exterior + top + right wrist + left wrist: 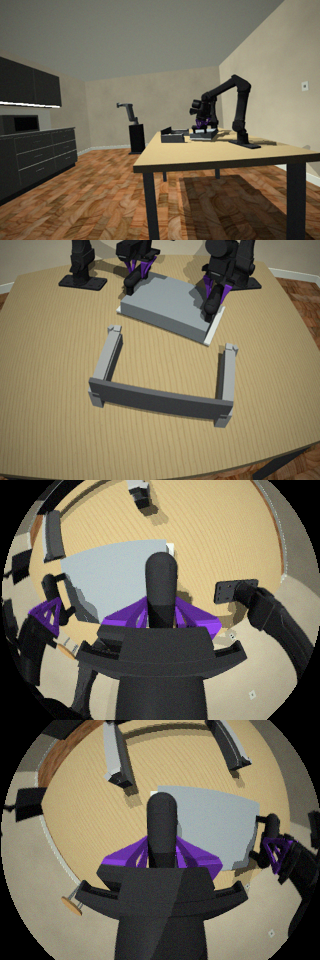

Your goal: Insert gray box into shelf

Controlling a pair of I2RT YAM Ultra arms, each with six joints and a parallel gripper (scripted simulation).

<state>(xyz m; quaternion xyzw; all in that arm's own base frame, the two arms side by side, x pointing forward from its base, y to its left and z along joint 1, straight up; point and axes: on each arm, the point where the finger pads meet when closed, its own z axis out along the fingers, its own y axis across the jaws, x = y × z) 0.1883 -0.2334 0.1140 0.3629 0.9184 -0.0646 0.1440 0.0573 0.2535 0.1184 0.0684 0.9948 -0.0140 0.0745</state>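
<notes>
My left gripper is now 60 mm past the gray box, 110 mm to the left of it and 50 mm above it. The rest, counted from my left hand: dark back plate 290 mm ahead, 160 mm to the right, 40 mm below.
My right gripper is now 50 mm short of the gray box, 110 mm to the right of it and 50 mm above it. The rest, counted from my right hand: dark back plate (400 mm ahead, 50 mm to the left, 40 mm below).
</notes>
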